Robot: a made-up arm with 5 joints.
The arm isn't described. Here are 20 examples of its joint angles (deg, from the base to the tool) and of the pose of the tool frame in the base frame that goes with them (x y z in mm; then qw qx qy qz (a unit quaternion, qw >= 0)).
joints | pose
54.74 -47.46 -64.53 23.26 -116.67 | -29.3 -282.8 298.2 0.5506 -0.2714 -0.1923 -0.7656
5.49 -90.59 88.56 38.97 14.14 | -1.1 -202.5 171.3 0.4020 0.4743 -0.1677 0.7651
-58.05 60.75 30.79 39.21 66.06 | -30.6 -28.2 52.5 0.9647 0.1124 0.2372 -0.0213
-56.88 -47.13 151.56 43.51 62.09 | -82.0 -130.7 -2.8 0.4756 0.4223 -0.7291 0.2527
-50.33 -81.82 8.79 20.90 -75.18 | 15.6 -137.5 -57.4 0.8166 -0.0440 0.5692 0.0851
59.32 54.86 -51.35 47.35 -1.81 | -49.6 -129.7 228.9 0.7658 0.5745 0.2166 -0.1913
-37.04 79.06 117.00 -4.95 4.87 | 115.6 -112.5 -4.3 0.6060 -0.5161 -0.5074 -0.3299
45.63 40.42 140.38 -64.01 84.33 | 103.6 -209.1 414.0 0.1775 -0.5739 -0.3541 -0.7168
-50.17 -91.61 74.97 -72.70 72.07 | -216.0 -50.3 -93.4 0.5674 -0.0945 -0.6326 0.5185
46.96 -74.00 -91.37 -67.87 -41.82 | -143.8 -303.6 193.5 0.4118 -0.7875 -0.2627 0.3759
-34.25 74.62 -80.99 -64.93 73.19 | 25.5 76.6 267.0 0.5783 0.3160 0.5723 0.4880
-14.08 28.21 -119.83 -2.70 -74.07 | -41.2 -151.7 117.6 0.2585 -0.5392 0.7674 -0.2314
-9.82 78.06 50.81 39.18 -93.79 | -55.3 -215.6 68.6 0.1167 0.3963 -0.0459 -0.9095
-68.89 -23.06 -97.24 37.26 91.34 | 75.9 -123.1 31.0 0.0650 -0.4984 -0.8493 -0.1616
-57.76 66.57 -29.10 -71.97 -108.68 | -14.1 -36.7 47.8 0.4465 -0.6561 0.0454 -0.6068
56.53 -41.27 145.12 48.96 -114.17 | -41.2 -180.8 395.3 0.5903 0.6883 0.0047 0.4217
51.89 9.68 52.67 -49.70 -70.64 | -38.6 -82.9 210.0 0.2758 0.3377 -0.7849 -0.4402
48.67 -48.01 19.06 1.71 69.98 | -97.0 -241.9 72.4 0.3740 -0.4429 -0.3418 0.7397
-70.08 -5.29 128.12 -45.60 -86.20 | -33.4 -116.8 -4.6 0.4461 0.2910 -0.4706 -0.7035
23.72 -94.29 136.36 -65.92 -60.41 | -104.2 -133.8 192.8 0.2528 0.8865 -0.3773 -0.0883
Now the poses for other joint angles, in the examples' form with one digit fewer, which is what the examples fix.
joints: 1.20 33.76 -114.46 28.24 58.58
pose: 59 -89 219 0.433 0.498 0.748 0.073
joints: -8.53 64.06 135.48 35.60 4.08
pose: 24 -83 148 0.590 -0.107 -0.782 -0.173
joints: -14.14 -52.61 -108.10 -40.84 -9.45
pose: -101 -228 222 0.333 -0.539 0.449 0.630
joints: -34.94 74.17 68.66 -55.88 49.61
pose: 29 -136 -192 0.601 -0.781 0.146 -0.092
